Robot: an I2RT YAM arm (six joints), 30 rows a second.
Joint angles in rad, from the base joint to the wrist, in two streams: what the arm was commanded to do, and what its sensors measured. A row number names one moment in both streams.
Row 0, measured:
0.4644 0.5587 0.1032 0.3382 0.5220 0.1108
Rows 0 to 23, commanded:
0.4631 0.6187 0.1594 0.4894 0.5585 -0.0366
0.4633 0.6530 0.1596 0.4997 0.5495 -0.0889
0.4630 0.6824 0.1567 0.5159 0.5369 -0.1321
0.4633 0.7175 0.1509 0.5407 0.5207 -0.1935
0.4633 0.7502 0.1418 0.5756 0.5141 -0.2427
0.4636 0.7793 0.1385 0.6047 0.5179 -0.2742
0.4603 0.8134 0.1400 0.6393 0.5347 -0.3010
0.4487 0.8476 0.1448 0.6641 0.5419 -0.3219
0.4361 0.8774 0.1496 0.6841 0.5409 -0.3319
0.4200 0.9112 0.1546 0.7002 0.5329 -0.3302
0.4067 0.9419 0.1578 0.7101 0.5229 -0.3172
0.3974 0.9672 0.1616 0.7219 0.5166 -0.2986
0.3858 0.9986 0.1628 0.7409 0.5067 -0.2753
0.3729 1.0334 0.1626 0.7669 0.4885 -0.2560
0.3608 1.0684 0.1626 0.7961 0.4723 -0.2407
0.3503 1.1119 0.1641 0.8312 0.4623 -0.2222
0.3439 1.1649 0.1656 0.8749 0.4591 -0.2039
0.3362 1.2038 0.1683 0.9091 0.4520 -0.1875
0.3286 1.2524 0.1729 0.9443 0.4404 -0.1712
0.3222 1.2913 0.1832 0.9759 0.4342 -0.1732
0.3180 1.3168 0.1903 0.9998 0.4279 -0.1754
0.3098 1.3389 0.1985 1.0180 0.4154 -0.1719
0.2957 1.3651 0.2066 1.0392 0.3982 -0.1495
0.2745 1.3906 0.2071 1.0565 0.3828 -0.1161
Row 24, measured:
0.3050 1.3548 0.1665 0.8974 0.4297 -0.1902
